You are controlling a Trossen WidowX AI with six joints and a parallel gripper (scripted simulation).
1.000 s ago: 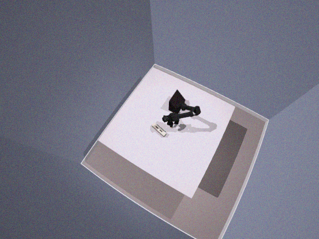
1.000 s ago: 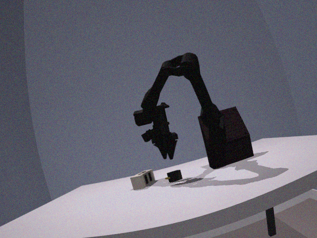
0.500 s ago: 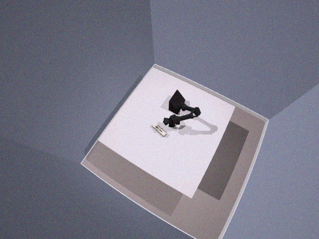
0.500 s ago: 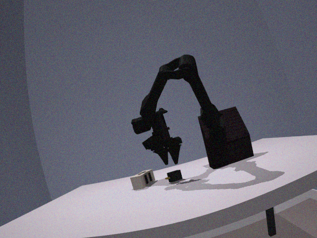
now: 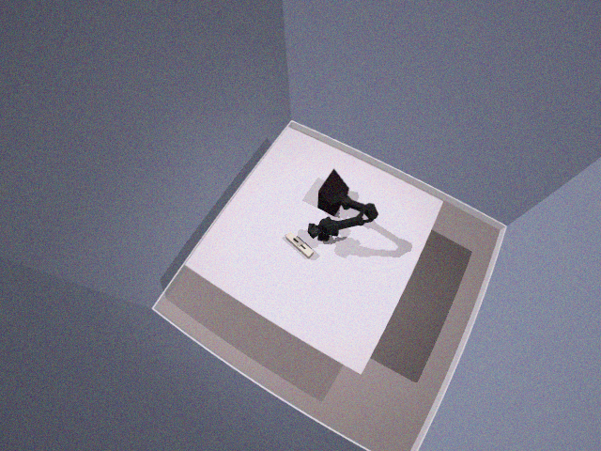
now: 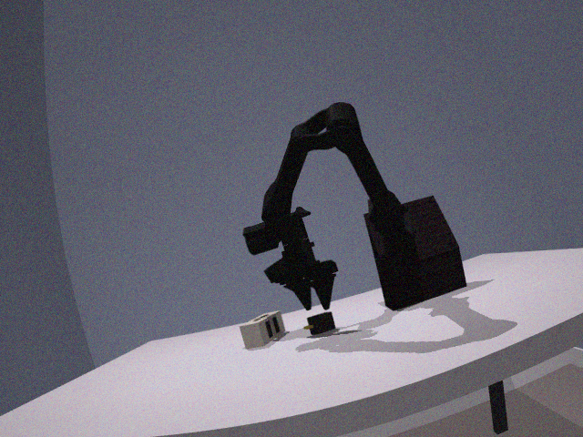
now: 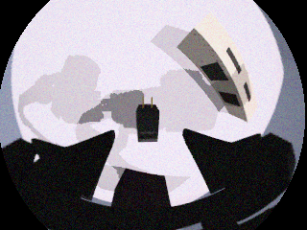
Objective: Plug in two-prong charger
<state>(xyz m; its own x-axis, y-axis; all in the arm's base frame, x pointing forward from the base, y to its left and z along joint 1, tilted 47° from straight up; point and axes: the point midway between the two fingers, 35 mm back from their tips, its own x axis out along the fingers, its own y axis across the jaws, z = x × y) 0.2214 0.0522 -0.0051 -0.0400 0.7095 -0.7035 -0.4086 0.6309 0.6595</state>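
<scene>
Right now the black two-prong charger is 1 cm ahead of my gripper tip, 1 cm to the left of it and 3 cm below it.
</scene>
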